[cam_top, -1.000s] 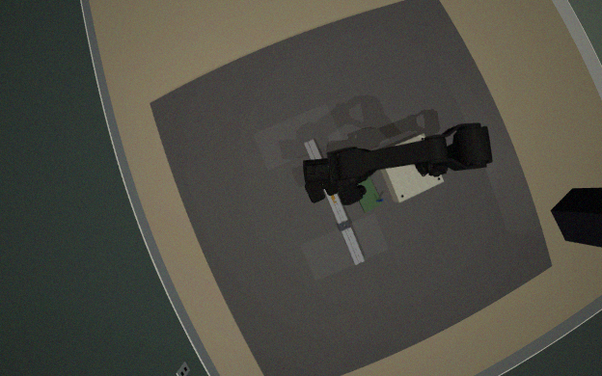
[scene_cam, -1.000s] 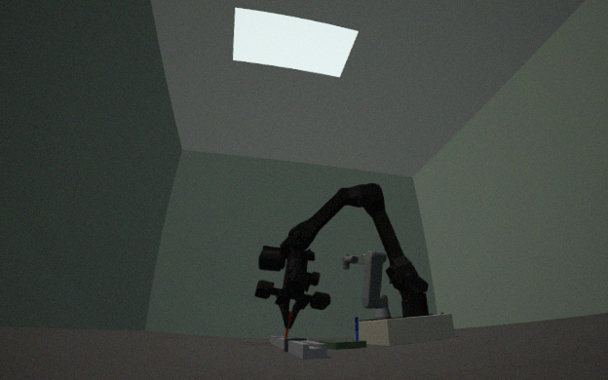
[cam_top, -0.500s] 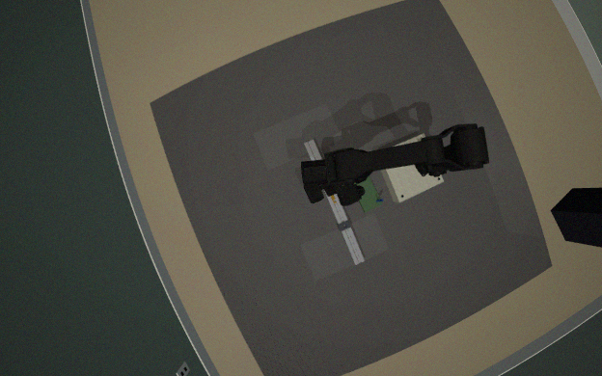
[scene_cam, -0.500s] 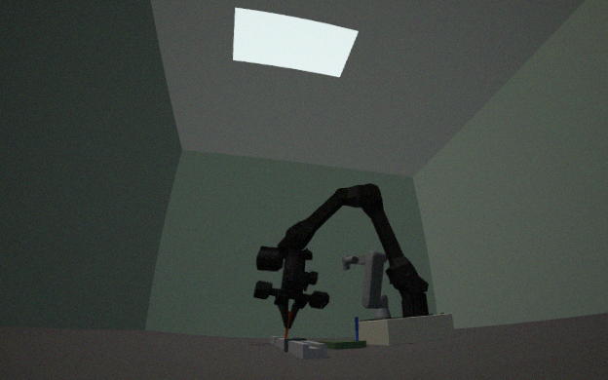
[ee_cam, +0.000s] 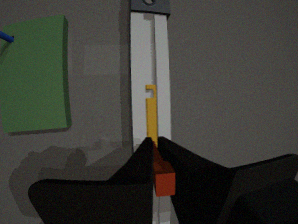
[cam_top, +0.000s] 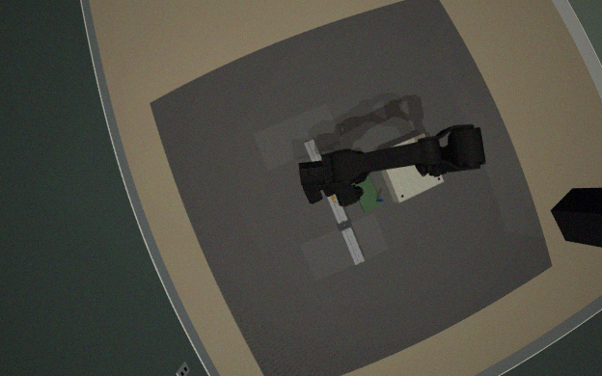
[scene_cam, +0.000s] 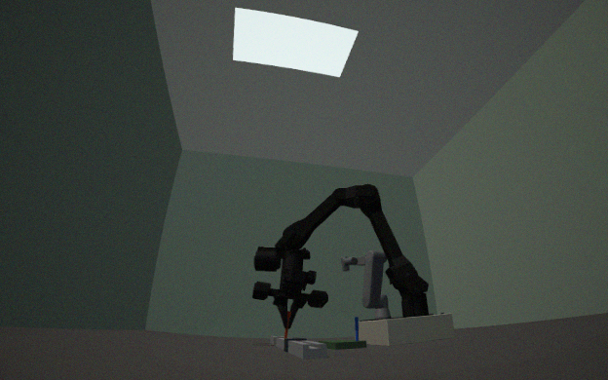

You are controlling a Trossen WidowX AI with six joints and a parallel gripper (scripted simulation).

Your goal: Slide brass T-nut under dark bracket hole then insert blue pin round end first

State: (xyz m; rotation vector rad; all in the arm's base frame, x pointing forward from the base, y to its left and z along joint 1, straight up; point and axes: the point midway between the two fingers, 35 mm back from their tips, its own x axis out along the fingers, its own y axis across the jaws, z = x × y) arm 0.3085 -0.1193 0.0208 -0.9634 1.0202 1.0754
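My gripper tip is now 2 cm to the right of the brass T-nut. Also, from my gripper tip: blue pin: 11 cm behind, 12 cm to the left, 2 cm below; then green tray: 10 cm behind, 10 cm to the left, 4 cm below.
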